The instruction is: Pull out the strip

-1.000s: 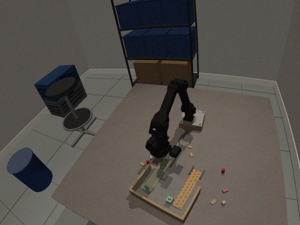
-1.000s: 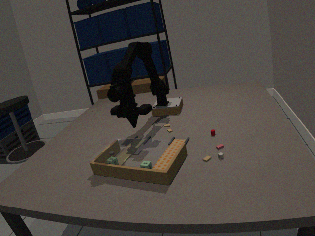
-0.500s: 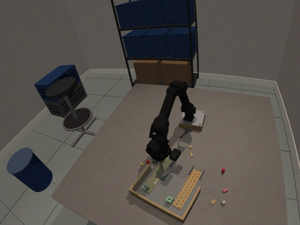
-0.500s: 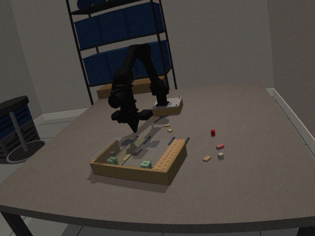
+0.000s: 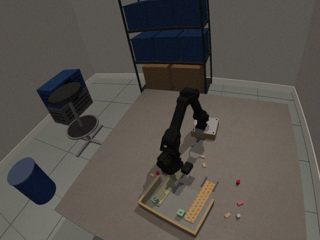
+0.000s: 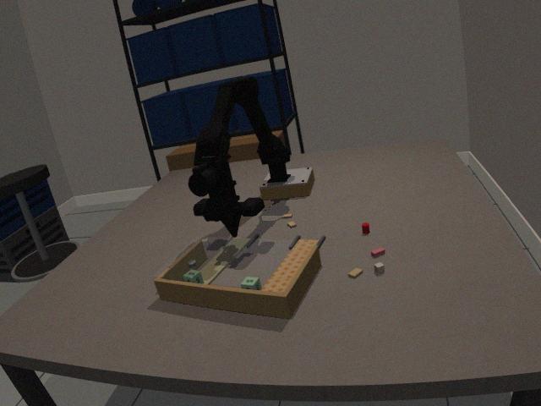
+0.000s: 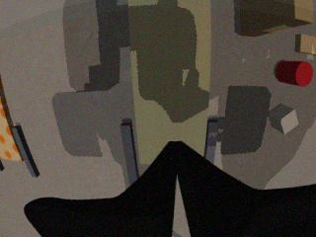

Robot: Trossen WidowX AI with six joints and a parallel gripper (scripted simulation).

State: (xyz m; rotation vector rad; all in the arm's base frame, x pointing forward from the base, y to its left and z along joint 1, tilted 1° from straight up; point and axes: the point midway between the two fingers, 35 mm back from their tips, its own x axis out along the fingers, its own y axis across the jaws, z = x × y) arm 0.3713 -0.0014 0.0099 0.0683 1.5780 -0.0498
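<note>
Right now my gripper tip is 90 mm short of the olive strip, 10 mm to the left of it and 20 mm above it. From my gripper tip the other things lie so: pink block 40 mm ahead, 380 mm to the left, 20 mm below.
</note>
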